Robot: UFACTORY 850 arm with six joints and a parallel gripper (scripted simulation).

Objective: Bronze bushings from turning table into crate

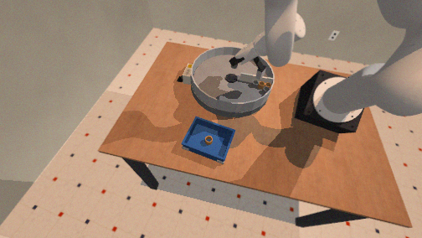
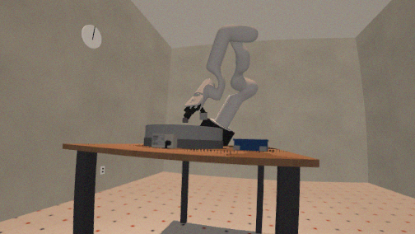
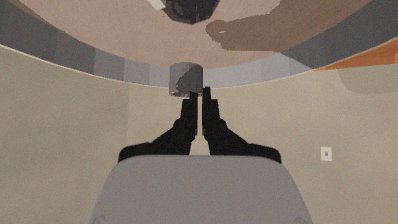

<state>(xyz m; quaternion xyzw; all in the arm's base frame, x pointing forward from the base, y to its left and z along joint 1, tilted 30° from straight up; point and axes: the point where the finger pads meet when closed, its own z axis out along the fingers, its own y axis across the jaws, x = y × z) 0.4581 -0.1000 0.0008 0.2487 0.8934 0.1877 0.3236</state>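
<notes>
Right now the grey turning table is 1 cm to the right of my hand and 12 cm below it. The rest, counted from my hand: blue crate: 2 cm ahead, 35 cm to the left, 15 cm below.
</notes>
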